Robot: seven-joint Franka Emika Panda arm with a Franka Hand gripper.
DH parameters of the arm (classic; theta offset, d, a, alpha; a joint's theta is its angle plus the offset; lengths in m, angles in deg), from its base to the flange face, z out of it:
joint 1: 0 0.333 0 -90
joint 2: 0 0 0 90
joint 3: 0 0.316 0.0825 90
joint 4: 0 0 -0.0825 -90
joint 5: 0 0.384 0 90
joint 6: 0 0 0.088 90
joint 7: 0 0.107 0 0
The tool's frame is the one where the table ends.
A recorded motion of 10 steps. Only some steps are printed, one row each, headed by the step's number.
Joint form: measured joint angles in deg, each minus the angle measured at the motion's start. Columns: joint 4, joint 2, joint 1, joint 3, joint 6, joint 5, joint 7.
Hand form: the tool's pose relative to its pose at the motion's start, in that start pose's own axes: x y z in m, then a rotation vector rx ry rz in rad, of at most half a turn. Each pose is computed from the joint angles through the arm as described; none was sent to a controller.
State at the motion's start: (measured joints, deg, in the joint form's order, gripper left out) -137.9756 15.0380 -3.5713 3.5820 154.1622 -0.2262 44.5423
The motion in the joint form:
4: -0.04 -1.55 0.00 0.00 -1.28 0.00 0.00
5: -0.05 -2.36 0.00 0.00 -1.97 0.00 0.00
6: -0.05 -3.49 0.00 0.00 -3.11 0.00 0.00
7: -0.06 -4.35 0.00 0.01 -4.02 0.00 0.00
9: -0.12 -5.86 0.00 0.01 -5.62 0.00 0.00
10: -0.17 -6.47 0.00 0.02 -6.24 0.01 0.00
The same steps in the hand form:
4: 0.0006 -0.0006 -0.0112 0.0015 0.0040 -0.0004
5: 0.0009 -0.0008 -0.0171 0.0022 0.0060 -0.0006
6: 0.0010 -0.0009 -0.0252 0.0012 0.0067 -0.0009
7: 0.0008 -0.0009 -0.0312 -0.0002 0.0066 -0.0012
9: 0.0003 -0.0004 -0.0414 -0.0033 0.0059 -0.0015
10: -0.0002 -0.0001 -0.0454 -0.0045 0.0056 -0.0016

